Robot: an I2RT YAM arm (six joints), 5 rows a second.
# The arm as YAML. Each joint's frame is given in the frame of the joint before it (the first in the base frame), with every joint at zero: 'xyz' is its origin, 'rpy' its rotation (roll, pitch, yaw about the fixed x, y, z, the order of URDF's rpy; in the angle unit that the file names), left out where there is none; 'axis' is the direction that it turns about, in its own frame. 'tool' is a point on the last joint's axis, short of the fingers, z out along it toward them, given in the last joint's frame.
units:
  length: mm
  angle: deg
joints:
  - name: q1
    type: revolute
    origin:
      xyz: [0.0, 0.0, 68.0]
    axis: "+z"
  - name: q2
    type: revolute
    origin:
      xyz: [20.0, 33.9, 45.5]
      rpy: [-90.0, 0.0, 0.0]
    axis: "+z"
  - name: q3
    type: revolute
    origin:
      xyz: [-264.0, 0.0, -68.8]
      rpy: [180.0, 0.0, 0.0]
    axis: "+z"
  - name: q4
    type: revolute
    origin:
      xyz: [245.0, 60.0, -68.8]
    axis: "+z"
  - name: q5
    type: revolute
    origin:
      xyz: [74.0, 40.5, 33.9]
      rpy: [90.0, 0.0, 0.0]
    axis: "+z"
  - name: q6
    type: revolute
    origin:
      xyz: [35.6, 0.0, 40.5]
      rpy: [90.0, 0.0, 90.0]
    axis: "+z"
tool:
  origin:
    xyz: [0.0, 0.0, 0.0]
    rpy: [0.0, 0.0, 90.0]
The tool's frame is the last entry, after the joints.
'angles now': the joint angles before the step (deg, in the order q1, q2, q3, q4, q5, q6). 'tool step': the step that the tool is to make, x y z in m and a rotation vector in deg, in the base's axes. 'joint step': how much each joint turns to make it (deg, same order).
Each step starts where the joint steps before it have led.
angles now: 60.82 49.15 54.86 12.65 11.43 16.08
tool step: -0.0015 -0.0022 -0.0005 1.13 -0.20 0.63
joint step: -0.02 -0.64 -0.72 1.05 -0.49 0.58
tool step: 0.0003 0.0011 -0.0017 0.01 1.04 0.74
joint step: 0.01 0.10 -0.08 -0.52 -0.39 1.12
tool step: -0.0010 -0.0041 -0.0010 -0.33 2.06 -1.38
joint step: -0.01 -0.90 0.21 -2.63 1.81 1.16
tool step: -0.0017 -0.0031 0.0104 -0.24 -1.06 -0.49
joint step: 0.03 0.11 2.32 -1.65 0.18 -1.18
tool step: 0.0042 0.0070 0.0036 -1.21 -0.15 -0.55
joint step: -0.02 2.08 1.77 -0.48 0.29 -0.87
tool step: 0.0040 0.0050 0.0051 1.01 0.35 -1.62
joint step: 0.01 1.80 1.50 0.94 1.79 0.29
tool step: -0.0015 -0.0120 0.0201 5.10 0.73 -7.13
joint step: 0.01 -0.27 3.32 0.33 7.77 0.59
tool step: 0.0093 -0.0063 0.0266 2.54 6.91 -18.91
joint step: -0.23 4.09 9.22 -6.41 20.04 0.19
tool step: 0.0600 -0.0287 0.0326 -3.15 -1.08 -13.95
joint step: -20.14 7.80 12.00 -5.45 -6.78 -0.77
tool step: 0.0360 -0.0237 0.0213 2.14 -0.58 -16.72
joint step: -9.81 6.58 8.23 0.93 6.97 -1.38
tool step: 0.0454 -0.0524 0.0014 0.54 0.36 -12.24
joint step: -16.17 5.39 4.41 -0.86 -3.46 2.62
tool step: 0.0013 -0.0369 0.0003 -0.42 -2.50 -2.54
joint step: -9.01 -0.97 -1.41 1.78 -6.36 1.79
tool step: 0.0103 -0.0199 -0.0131 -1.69 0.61 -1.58
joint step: -4.99 0.20 -3.31 3.02 -3.77 -0.40
